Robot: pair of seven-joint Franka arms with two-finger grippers.
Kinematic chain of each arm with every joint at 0, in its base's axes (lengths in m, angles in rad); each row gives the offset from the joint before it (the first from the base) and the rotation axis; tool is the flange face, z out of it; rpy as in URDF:
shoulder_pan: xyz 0 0 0.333 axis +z
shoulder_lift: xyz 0 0 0 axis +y
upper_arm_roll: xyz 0 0 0.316 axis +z
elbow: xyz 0.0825 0 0 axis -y
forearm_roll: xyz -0.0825 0 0.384 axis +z
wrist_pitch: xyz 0 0 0 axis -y
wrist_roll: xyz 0.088 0 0 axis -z
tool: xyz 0 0 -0.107 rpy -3.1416 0 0
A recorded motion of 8 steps. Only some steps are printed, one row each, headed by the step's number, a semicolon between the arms.
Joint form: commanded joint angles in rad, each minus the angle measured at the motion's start. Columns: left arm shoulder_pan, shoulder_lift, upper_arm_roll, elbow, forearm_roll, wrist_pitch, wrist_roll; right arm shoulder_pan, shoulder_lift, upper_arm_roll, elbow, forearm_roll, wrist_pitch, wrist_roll.
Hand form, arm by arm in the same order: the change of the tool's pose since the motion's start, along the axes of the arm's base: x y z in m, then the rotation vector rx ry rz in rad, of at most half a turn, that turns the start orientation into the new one. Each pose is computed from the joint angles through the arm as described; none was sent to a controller.
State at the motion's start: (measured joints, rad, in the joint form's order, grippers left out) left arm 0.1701 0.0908 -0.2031 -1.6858 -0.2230 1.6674 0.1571; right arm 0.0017 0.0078 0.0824 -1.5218 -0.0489 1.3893 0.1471
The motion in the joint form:
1: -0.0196 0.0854 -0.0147 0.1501 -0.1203 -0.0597 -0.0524; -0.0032 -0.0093 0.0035 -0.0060 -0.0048 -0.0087 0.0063
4: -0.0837 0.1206 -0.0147 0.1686 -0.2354 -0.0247 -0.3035; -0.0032 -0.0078 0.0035 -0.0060 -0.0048 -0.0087 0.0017
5: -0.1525 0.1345 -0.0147 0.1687 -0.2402 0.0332 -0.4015; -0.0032 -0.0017 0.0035 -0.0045 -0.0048 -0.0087 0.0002
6: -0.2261 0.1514 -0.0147 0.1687 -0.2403 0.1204 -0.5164; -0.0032 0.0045 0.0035 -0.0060 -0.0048 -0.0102 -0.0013
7: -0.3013 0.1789 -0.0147 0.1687 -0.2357 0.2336 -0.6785; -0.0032 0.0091 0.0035 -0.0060 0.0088 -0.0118 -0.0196
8: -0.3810 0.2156 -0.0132 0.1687 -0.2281 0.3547 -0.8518; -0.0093 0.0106 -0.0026 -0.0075 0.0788 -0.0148 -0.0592
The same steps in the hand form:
1: 0.0232 -0.0286 0.0210 -0.1353 0.0132 0.0221; -0.0039 -0.0005 0.0017 -0.0069 0.0045 -0.0066
4: 0.0303 -0.0759 0.0163 -0.2246 0.1022 0.2227; -0.0034 -0.0005 0.0009 -0.0062 0.0063 -0.0020
5: 0.0308 -0.1164 0.0122 -0.2237 0.1070 0.2692; -0.0016 -0.0005 -0.0017 -0.0059 0.0110 -0.0005
6: 0.0314 -0.1592 0.0083 -0.2279 0.0955 0.3375; 0.0000 -0.0006 -0.0058 -0.0059 0.0203 0.0009
7: 0.0330 -0.2027 0.0001 -0.2379 0.0904 0.4579; 0.0010 0.0011 -0.0085 0.0102 0.0287 0.0194
8: 0.0321 -0.2487 -0.0132 -0.2548 0.0952 0.5877; 0.0009 0.0030 -0.0102 0.0859 0.0402 0.0490

